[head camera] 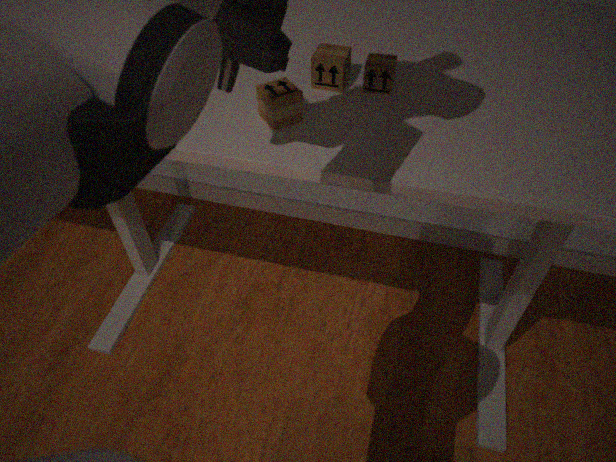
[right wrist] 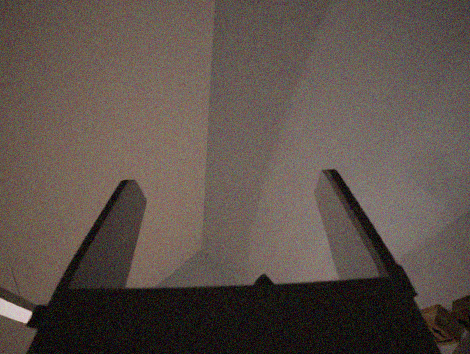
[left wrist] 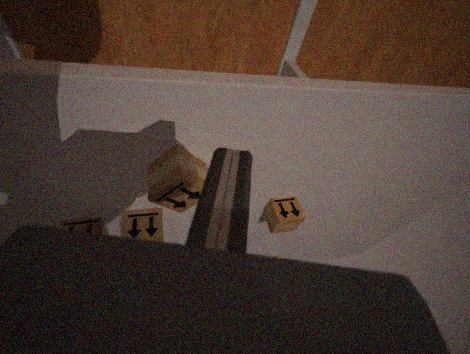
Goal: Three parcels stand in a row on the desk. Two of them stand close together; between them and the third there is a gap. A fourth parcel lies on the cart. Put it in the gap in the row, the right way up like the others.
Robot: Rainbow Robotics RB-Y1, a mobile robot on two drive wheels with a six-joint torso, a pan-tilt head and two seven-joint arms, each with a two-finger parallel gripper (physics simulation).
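Places are measured from the robot's base along level axes (x ahead, y left, z up), in millimetres.
Pixels of known places: left gripper, fingertip midpoint: [head camera: 225,86] [left wrist: 232,163]; right gripper, fingertip midpoint: [right wrist: 228,186].
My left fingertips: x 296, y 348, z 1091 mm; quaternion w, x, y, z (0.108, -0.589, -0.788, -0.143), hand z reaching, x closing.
Ahead of a thing's pixels: the offset from my left fingertips to its top centre. "spot": to the spot under its first point. Level surfaces: height alone.
Two parcels stand upright close together, the middle one @(dx +291, dy -19, dz -83 mm) [head camera: 327,70] [left wrist: 143,225] and the end one @(dx +312, dy -104, dz -91 mm) [head camera: 378,75] [left wrist: 84,226]. The third row parcel @(dx +246, dy +234, dz -91 mm) [left wrist: 285,215] stands apart beyond a gap in the left wrist view. Another parcel @(dx +152, dy +11, dz -87 mm) [head camera: 280,105] [left wrist: 175,172] is on the desk @(dz -141 mm) [head camera: 475,165] [left wrist: 375,130], in front of the row, turned askew with its arrow face on top; whether it rests flat is unclear. My left gripper [head camera: 225,89] [left wrist: 232,163] is shut and empty above the desk, beside the askew parcel. My right gripper [right wrist: 228,186] is open and empty. The cart does not show.
The desk's front edge [head camera: 280,175] runs below the parcels. Its pale legs [head camera: 120,315] [head camera: 492,400] stand on the wooden floor @(dz -1091 mm) [head camera: 250,350]. Arm shadows fall across the desk and floor. Parts of two parcels @(spot: dx +280, dy -51, dz -95 mm) [right wrist: 440,322] @(spot: dx +305, dy -108, dz -92 mm) [right wrist: 462,309] show at the right wrist view's lower right.
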